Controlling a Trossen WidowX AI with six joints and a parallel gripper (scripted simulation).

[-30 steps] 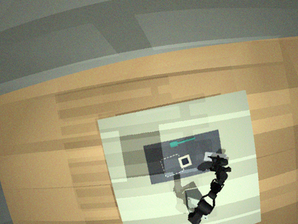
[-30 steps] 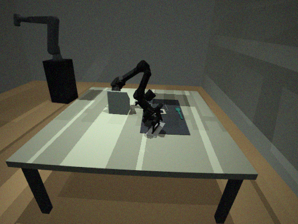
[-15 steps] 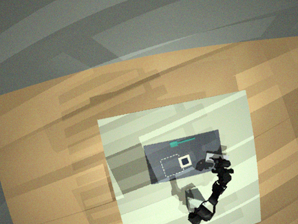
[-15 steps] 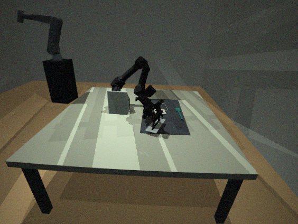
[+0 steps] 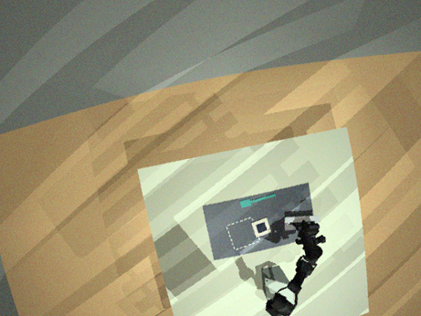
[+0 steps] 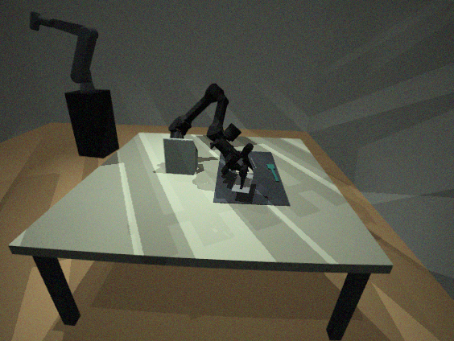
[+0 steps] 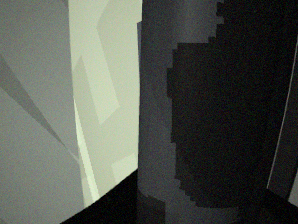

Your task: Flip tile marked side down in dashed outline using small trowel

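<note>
The tile lies 210 mm to the left of my gripper tip, 90 mm below it and 50 mm behind it. From my gripper tip the other things lie so: dark grey mat (200 mm to the left, 120 mm below, 20 mm behind); then teal trowel (240 mm to the left, 110 mm ahead, 100 mm below).
</note>
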